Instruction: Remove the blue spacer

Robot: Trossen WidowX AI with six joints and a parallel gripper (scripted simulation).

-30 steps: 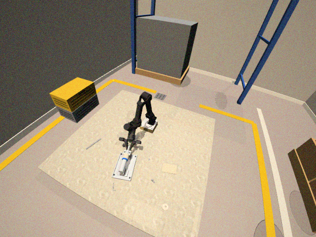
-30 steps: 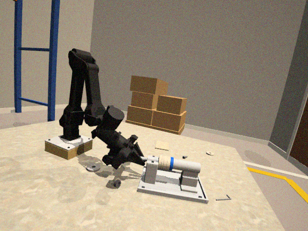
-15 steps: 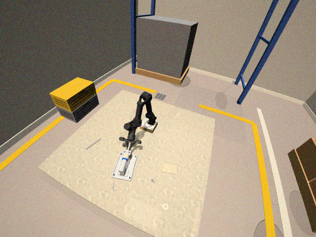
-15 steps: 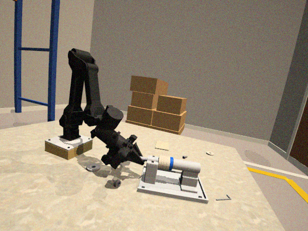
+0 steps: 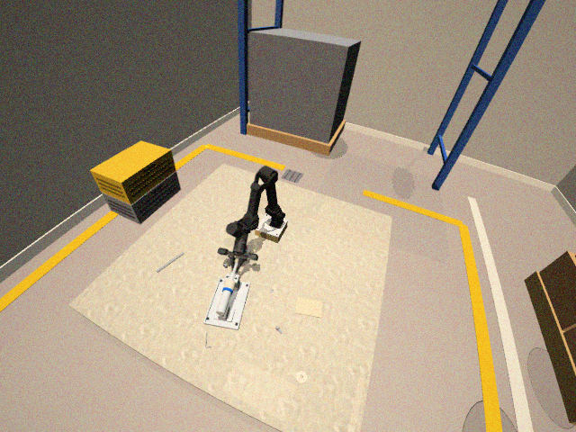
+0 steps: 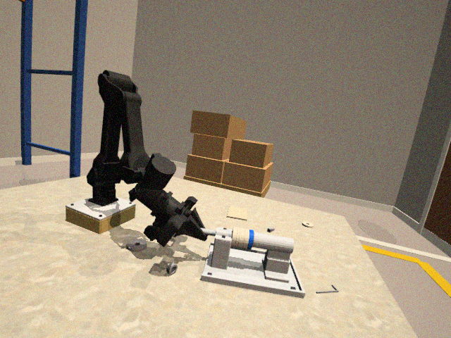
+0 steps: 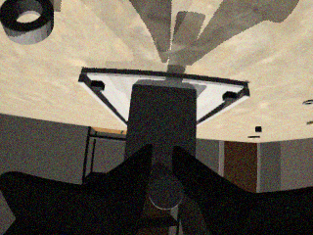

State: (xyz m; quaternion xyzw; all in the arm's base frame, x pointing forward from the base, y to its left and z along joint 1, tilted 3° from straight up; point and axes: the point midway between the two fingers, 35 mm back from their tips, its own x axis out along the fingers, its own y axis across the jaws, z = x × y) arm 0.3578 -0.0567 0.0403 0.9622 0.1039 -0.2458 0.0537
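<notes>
Now: the grey shaft 7 cm ahead of my gripper tip, 2 cm to the left of it and 2 cm above it. Round my gripper tip: blue spacer: 10 cm ahead, 2 cm to the left, 2 cm above; grey washer: 18 cm behind, 6 cm below, 4 cm to the right; nut: 8 cm to the right, 5 cm below, 4 cm behind.
</notes>
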